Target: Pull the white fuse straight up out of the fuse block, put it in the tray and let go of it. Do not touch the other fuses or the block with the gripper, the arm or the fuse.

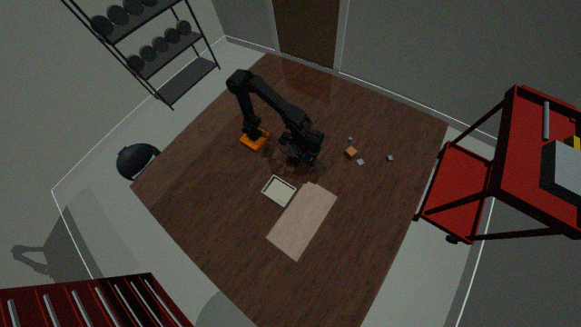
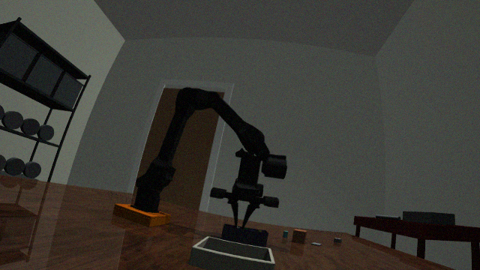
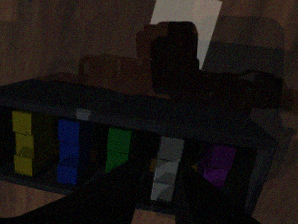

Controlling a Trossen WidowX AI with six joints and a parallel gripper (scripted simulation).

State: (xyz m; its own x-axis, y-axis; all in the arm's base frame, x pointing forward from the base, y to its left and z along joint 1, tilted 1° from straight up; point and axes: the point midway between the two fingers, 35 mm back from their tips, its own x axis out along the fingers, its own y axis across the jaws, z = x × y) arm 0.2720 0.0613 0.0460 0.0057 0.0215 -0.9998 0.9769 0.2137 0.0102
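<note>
Right now my gripper tip is 1 cm above the white fuse. Also, from my gripper tip: orange cube: 18 cm ahead, 16 cm to the left, 2 cm below; then white-rimmed tray: 21 cm to the right, 4 cm below, 4 cm ahead; then yellow fuse: 6 cm ahead, 1 cm to the left, 1 cm below.
</note>
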